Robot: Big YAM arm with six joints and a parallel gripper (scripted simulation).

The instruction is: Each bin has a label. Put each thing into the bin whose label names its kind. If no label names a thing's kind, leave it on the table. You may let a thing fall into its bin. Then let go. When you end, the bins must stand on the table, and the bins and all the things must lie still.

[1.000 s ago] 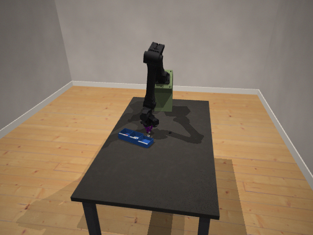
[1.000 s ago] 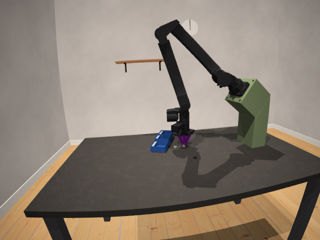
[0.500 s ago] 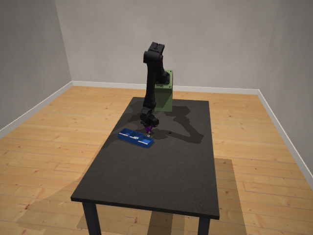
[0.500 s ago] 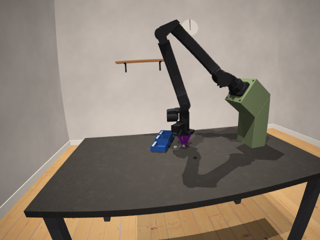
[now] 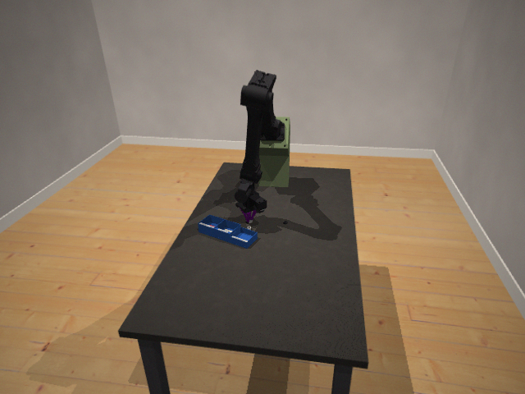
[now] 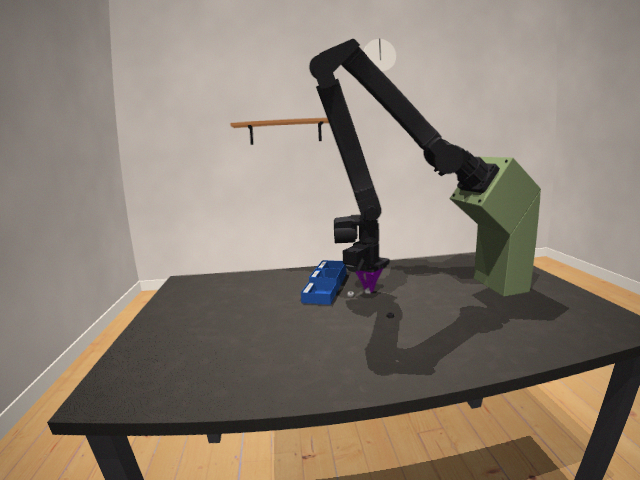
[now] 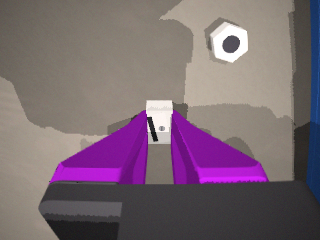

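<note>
The grey nut lies 6 cm ahead of my hand, 1 cm to the left of it and 1 cm below it. Also, from my hand: red battery (7 cm ahead, 15 cm to the right); then cream domino (11 cm ahead, 8 cm to the right); then dark hex nut (17 cm to the left, 1 cm below).
</note>
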